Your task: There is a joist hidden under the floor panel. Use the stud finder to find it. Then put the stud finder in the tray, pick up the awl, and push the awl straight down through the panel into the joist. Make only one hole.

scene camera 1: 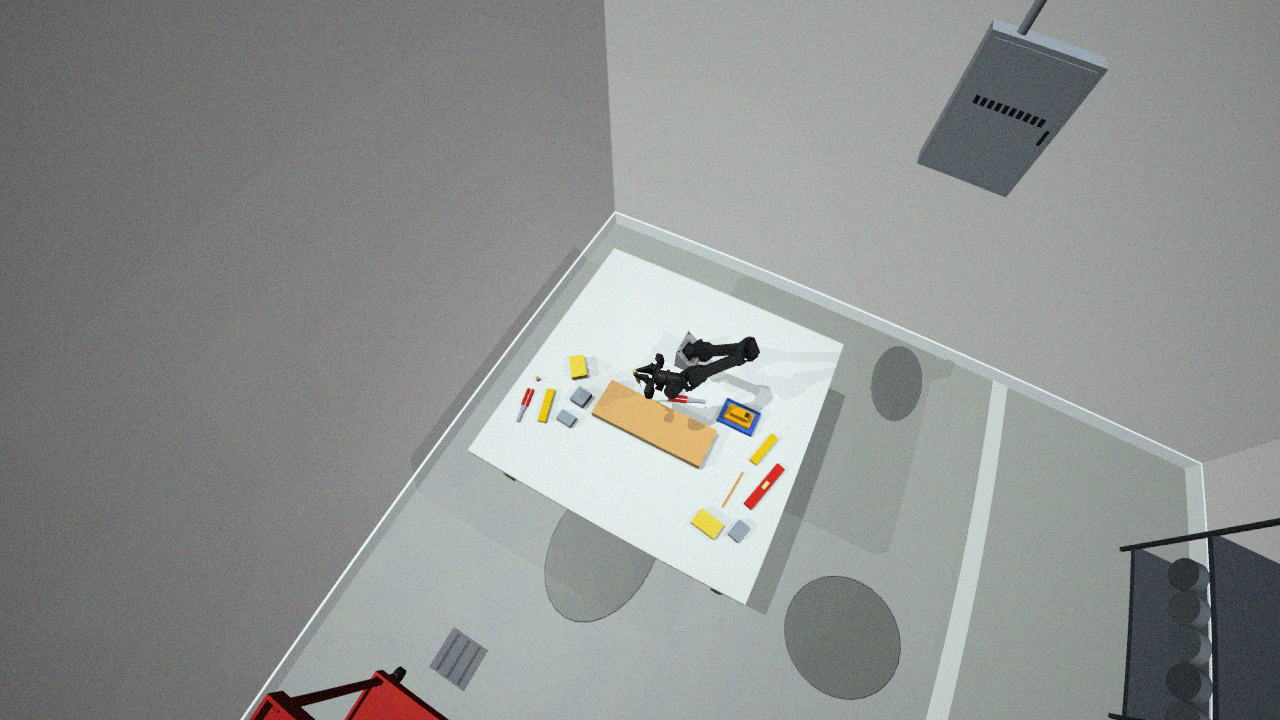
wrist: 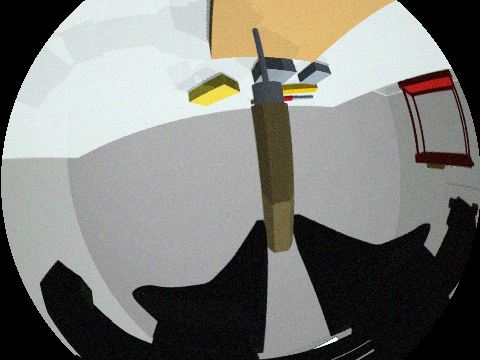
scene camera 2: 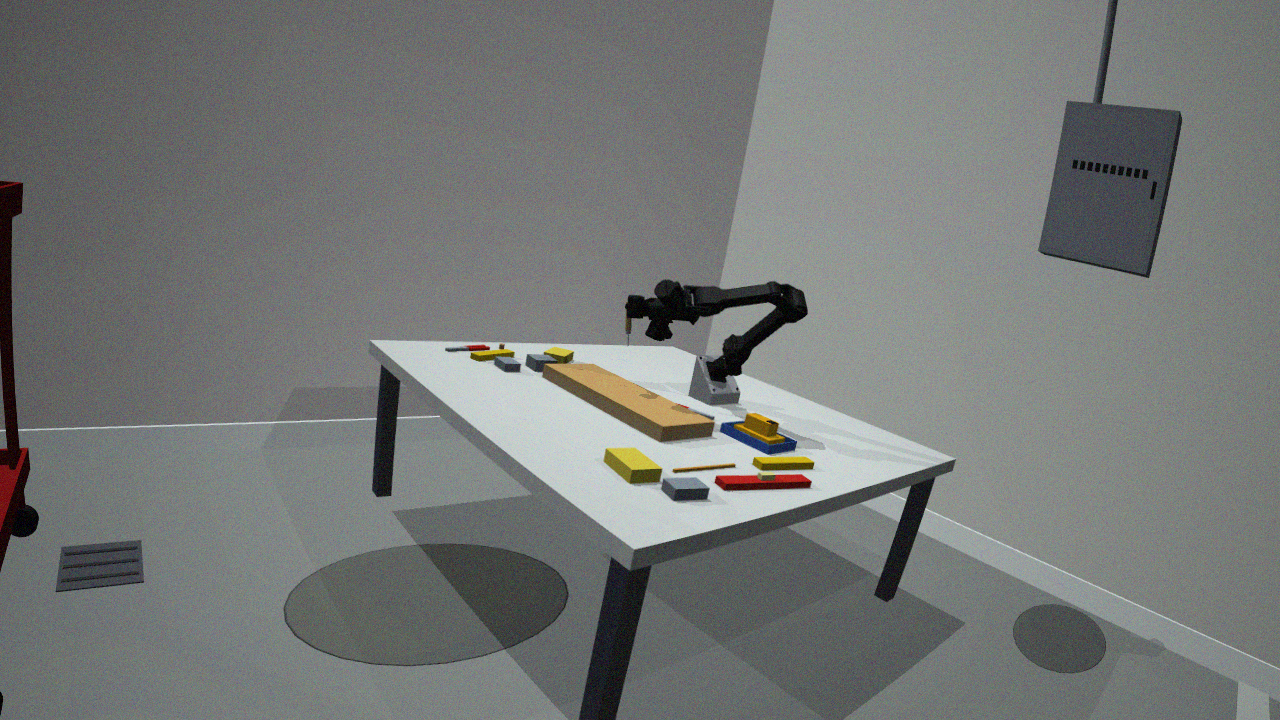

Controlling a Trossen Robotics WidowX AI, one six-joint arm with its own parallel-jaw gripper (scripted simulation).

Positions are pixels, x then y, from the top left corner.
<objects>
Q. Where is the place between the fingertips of the gripper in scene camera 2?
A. At 627, 306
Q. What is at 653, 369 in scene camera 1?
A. The gripper.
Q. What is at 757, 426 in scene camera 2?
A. A stud finder.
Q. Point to a yellow block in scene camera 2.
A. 629, 463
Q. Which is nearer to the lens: the awl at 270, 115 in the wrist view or the yellow block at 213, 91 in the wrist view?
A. The awl.
</objects>
